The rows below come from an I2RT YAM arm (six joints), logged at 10 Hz.
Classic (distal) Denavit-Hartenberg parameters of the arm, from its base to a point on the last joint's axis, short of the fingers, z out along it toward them. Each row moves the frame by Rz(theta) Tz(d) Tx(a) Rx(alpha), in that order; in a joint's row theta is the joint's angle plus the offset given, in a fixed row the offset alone. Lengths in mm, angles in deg.
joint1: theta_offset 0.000  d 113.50  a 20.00  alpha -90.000
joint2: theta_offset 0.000  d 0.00  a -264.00  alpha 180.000
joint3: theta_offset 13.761  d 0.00  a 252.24  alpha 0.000
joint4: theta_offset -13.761  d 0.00  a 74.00  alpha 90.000
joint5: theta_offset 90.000  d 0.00  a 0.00  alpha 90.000
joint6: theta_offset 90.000  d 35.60  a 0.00  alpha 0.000
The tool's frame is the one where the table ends.
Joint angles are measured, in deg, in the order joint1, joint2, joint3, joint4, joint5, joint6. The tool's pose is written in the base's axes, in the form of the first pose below.
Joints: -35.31 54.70 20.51 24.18 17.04 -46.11
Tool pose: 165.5 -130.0 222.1 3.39 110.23 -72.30
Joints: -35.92 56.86 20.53 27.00 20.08 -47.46
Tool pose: 166.6 -135.8 220.3 5.37 110.53 -76.27
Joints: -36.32 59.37 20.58 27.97 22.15 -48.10
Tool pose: 168.6 -140.6 213.9 6.51 112.77 -78.12
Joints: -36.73 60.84 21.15 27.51 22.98 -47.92
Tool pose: 170.1 -144.3 211.2 7.44 114.40 -78.49
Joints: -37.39 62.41 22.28 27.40 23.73 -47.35
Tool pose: 172.2 -149.6 212.0 9.16 115.06 -78.98
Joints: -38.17 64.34 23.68 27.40 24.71 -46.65
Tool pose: 174.9 -156.4 213.0 11.34 115.67 -79.67
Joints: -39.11 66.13 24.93 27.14 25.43 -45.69
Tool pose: 176.6 -163.3 212.9 13.67 116.43 -80.00
